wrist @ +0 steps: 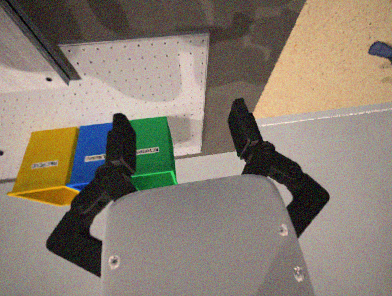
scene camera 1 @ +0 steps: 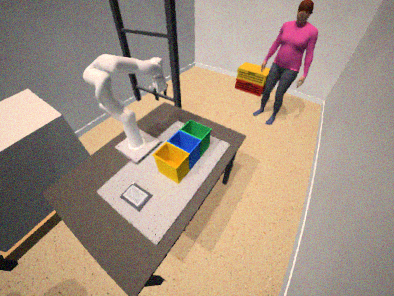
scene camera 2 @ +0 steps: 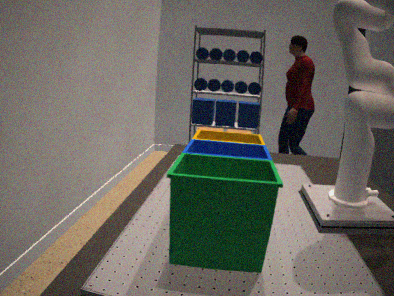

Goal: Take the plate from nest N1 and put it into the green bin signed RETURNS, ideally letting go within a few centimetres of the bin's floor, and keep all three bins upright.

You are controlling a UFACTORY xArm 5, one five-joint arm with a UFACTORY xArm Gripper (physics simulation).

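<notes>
The pale plate (scene camera 1: 135, 194) lies in a dark-edged nest (scene camera 1: 144, 205) on the perforated board; no nest label is legible. The green bin (scene camera 1: 206, 146) (scene camera 2: 220, 220) (wrist: 157, 162) stands upright at the end of a row of three, its label blurred in the wrist view. The blue bin (scene camera 1: 193, 160) (scene camera 2: 227, 150) (wrist: 92, 140) stands upright in the middle, and the yellow bin (scene camera 1: 172, 169) (scene camera 2: 229, 137) (wrist: 47, 145) upright at the other end. My gripper (scene camera 1: 161, 95) (wrist: 181, 116) is open and empty, high above the table's far side, well away from the plate.
The perforated board (scene camera 1: 157, 227) (scene camera 2: 130, 250) (wrist: 187, 55) lies on the dark table (scene camera 1: 75, 200). The arm's base plate (scene camera 1: 124, 148) (scene camera 2: 350, 220) sits beside it. A black frame (scene camera 1: 174, 60) stands behind the arm. A person in pink (scene camera 1: 292, 45) and one in red (scene camera 2: 300, 82) stand beyond the table.
</notes>
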